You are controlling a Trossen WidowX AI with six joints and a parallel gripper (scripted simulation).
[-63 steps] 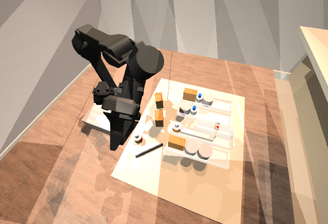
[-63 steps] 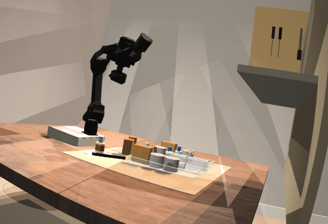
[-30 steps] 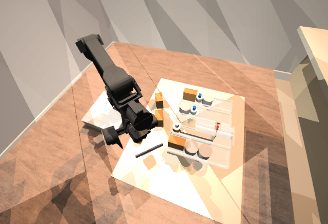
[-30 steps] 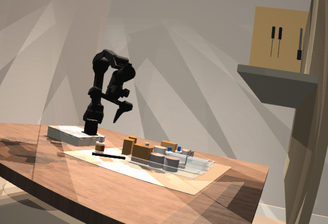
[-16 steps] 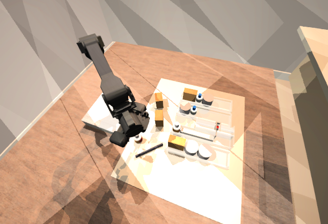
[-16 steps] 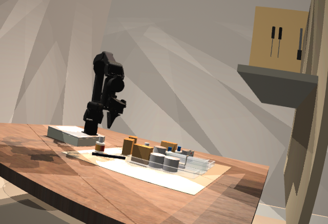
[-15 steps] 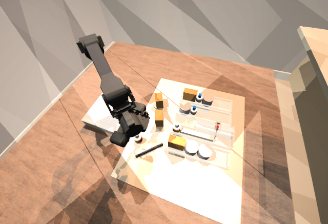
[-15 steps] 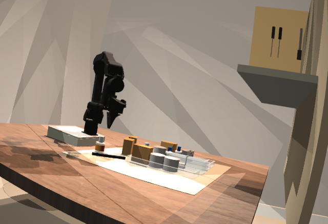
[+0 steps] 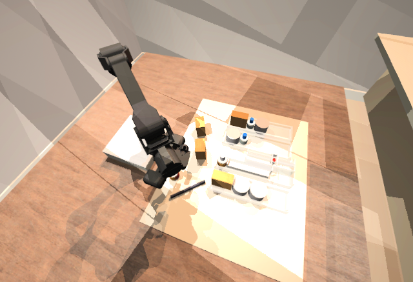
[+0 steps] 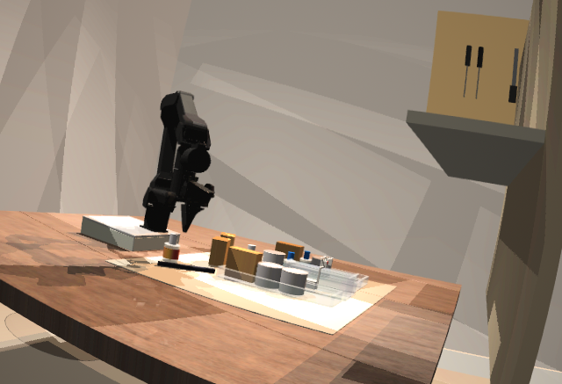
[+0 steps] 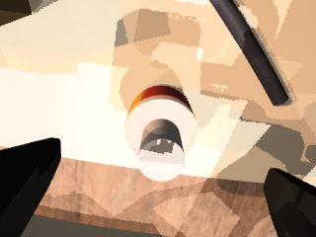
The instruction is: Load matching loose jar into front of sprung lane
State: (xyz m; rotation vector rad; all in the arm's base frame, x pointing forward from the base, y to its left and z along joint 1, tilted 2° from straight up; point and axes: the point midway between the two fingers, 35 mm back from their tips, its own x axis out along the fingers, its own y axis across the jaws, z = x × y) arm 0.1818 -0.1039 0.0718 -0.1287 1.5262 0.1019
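Right now the black rod is 8 cm ahead of my gripper tip, 2 cm to the right of it and 7 cm below it. Round my gripper tip: shelf (65 cm ahead, 23 cm to the left, 29 cm above); then cream mat (20 cm ahead, 16 cm to the left, 8 cm below); then red mark (32 cm ahead, 21 cm to the left).
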